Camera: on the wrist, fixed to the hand. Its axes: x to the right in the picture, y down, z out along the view.
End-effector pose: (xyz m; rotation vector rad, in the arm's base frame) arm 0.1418 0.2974 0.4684 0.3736 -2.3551 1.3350
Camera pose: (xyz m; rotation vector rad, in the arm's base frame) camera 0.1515 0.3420 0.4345 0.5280 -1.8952 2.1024
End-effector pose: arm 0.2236 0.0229 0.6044 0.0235 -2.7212 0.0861
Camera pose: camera 0.2561 0.0685 0.6140 0.1598 -2.5954 0.9711
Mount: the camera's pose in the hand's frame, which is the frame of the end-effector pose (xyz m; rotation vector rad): -0.0259 0.0440 -0.0249 0.6475 -0.0248 0.0373
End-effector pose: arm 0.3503 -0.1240 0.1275 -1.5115 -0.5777 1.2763
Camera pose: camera 0.3541 -0.1714 0.0964 -0.9681 -0.1207 1.3427
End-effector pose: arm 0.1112 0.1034 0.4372 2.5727 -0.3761 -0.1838
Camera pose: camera 0.0815 0.0871 0.4828 -2.9885 0.5296 0.0819
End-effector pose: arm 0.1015 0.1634 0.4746 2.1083 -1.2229 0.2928
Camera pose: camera 0.0543 0.1826 0.4997 2.6318 -1.2995 0.7655
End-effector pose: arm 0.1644 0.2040 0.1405 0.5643 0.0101 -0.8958
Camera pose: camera 0.1860 0.2563 0.1456 1.1505 -0.3220 -0.8641
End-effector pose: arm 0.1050 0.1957 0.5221 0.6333 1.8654 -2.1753
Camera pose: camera 0.1512 0.2090 0.4919 0.7271 1.0943 -2.7414
